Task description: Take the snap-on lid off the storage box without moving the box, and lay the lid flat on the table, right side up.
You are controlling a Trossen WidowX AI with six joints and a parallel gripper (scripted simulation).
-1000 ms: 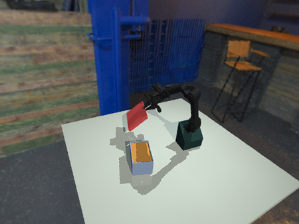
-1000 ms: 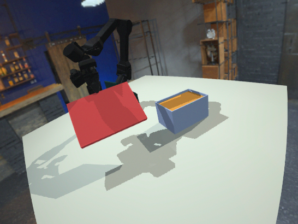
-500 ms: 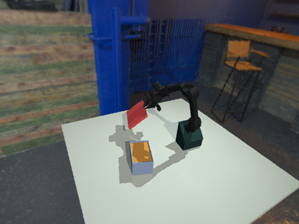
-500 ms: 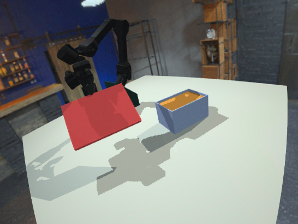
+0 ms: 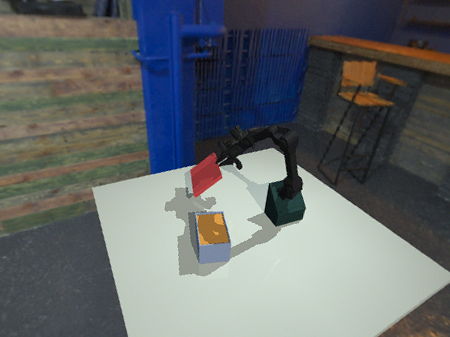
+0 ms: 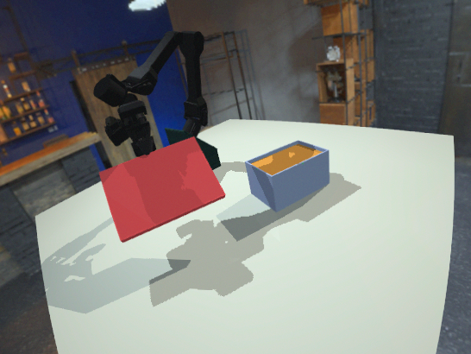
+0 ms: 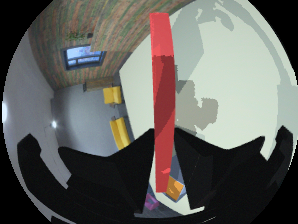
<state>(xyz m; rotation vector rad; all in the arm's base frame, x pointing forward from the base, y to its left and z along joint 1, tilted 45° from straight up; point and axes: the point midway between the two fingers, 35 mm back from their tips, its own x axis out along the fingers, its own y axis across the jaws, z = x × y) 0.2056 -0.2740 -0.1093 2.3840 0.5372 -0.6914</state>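
Right now my gripper tip is 6 cm short of the red lid, 5 cm above it and 2 cm to the left of it. Round my gripper tip: storage box (30 cm to the left, 18 cm ahead, 16 cm below).
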